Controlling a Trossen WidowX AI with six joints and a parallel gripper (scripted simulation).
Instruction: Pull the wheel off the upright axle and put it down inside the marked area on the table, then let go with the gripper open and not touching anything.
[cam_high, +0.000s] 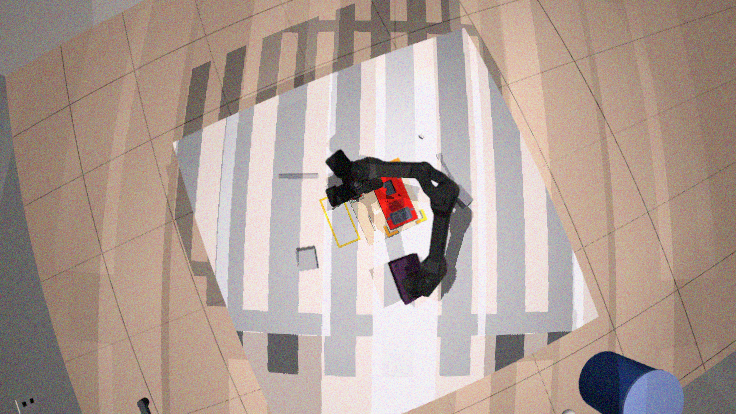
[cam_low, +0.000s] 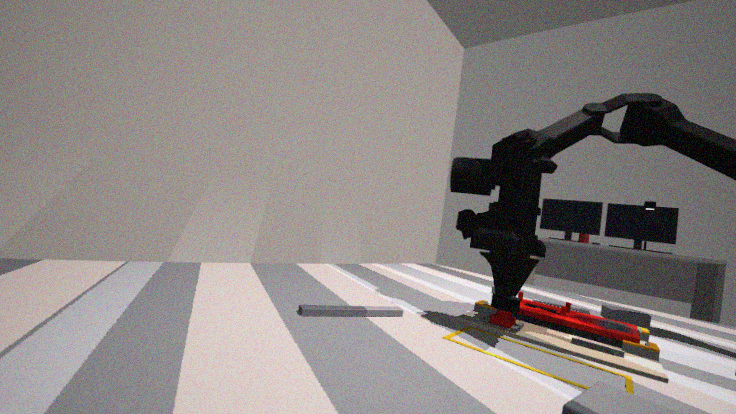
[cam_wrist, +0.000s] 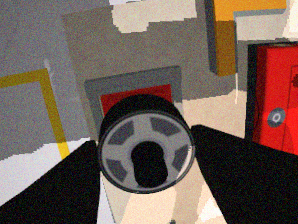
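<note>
Right now the black wheel is right at my gripper tip. Round my gripper tip: upright axle right at my gripper tip.
</note>
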